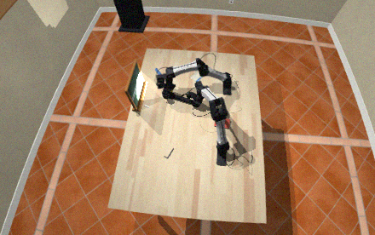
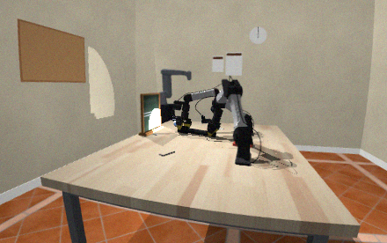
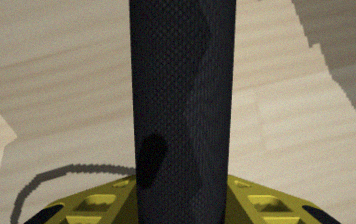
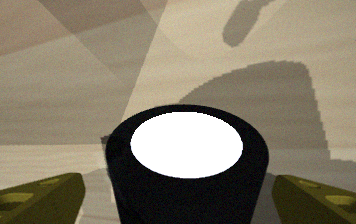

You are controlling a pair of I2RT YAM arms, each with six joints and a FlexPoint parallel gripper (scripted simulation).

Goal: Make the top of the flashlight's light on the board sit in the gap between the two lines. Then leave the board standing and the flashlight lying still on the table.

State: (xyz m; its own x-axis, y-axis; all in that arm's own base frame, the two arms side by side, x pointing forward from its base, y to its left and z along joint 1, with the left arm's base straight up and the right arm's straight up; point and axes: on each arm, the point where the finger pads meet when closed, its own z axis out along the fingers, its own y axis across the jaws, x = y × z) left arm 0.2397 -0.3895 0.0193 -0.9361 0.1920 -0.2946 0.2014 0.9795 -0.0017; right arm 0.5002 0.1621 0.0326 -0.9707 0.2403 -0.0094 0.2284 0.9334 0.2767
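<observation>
Right now the flashlight head is 2 cm behind my right hand. Also, from my right hand: white stick 17 cm ahead, 12 cm to the left, 3 cm below; green board 25 cm ahead, 3 cm to the left, 12 cm above; blue screwdriver 12 cm ahead, 21 cm to the right, 2 cm below.
</observation>
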